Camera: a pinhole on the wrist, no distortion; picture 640 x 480 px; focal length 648.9 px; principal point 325.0 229.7 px. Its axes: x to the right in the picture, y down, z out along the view. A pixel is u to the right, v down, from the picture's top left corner.
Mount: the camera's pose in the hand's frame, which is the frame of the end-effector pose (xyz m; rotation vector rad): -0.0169 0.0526 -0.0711 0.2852 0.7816 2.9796
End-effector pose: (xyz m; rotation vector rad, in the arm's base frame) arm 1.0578 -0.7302 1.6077 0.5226 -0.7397 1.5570
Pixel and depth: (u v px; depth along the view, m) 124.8 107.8 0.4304
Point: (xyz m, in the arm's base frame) 0.6975 -0.7705 1.8592
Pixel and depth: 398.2 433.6 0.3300
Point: 0.9088 -0.9192 1.7800
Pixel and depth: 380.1 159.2 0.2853
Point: 0.8246 -0.8418 1.6950
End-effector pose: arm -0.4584 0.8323 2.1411 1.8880 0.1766 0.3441
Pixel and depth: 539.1 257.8 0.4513
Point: -0.4317 0.4070 2.2736
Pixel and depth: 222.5 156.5 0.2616
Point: -0.3561 0.6680 2.3005
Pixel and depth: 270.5 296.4 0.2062
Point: -0.3911 0.6980 2.2365
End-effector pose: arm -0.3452 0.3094 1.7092 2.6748 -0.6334 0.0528
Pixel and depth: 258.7 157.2 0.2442
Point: -0.3872 0.0832 1.6745
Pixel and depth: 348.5 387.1 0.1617
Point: -0.3851 0.1931 1.6647
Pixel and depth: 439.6 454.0 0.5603
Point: -0.4508 -0.0191 1.2877
